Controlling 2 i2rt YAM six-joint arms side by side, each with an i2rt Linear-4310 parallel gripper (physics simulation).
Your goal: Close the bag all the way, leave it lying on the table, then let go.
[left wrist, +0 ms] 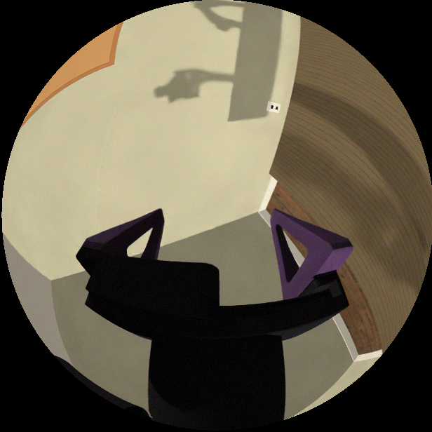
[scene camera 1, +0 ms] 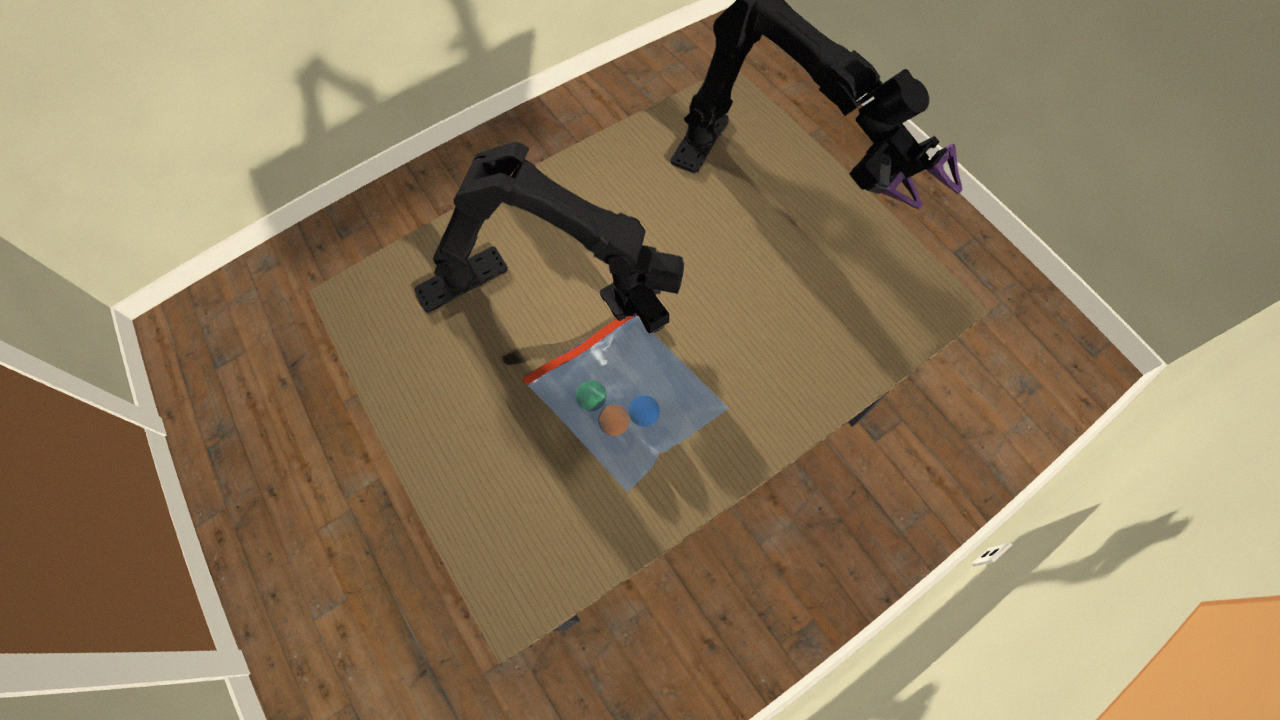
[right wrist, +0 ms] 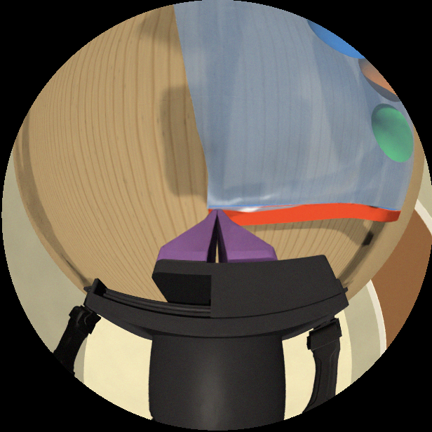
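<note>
A translucent blue bag [scene camera 1: 673,371] [right wrist: 260,125] lies on the wooden table [scene camera 1: 402,402] [right wrist: 100,125]. A green ball [scene camera 1: 590,394] [right wrist: 393,132], an orange ball [scene camera 1: 614,420] [right wrist: 382,80] and a blue ball [scene camera 1: 644,411] [right wrist: 340,37] are inside. A red strip [scene camera 1: 572,353] [right wrist: 310,213] runs along its upper edge in scene camera 1. A thin blue line shows beside the strip in the right wrist view. My right gripper [right wrist: 216,214] is shut on the bag at one end of the strip; its fingertips are hidden in scene camera 1. My left gripper [scene camera 1: 939,197] [left wrist: 216,214] is open and empty, far from the bag.
The left arm [scene camera 1: 810,55] reaches beyond the table's upper right edge in scene camera 1. The right arm [scene camera 1: 572,214] arches over the table above the bag. Pale walls and a brown plank floor [scene camera 1: 760,582] surround the table. Arm shadows cross the tabletop.
</note>
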